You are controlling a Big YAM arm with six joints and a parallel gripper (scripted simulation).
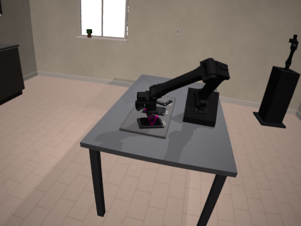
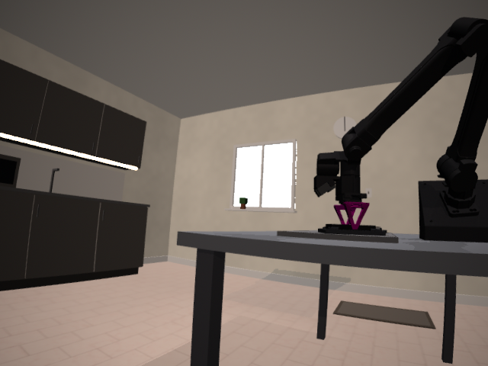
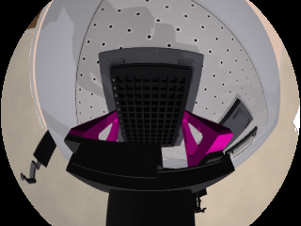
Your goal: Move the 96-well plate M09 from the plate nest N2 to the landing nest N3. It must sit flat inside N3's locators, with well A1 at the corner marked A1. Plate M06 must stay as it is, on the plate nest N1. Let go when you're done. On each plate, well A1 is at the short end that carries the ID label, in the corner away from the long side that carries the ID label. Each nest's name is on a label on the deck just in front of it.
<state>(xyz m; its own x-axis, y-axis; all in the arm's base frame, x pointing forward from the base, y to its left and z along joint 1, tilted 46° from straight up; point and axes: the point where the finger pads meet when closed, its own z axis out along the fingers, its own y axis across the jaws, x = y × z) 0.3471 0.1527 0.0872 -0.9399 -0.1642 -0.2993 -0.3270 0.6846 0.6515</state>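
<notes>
The black 96-well plate is right at my hand. The rest, counted from my hand: clear plate (390 mm to the right, 40 mm behind); dark nest (200 mm to the right, 20 mm below, 10 mm behind).
</notes>
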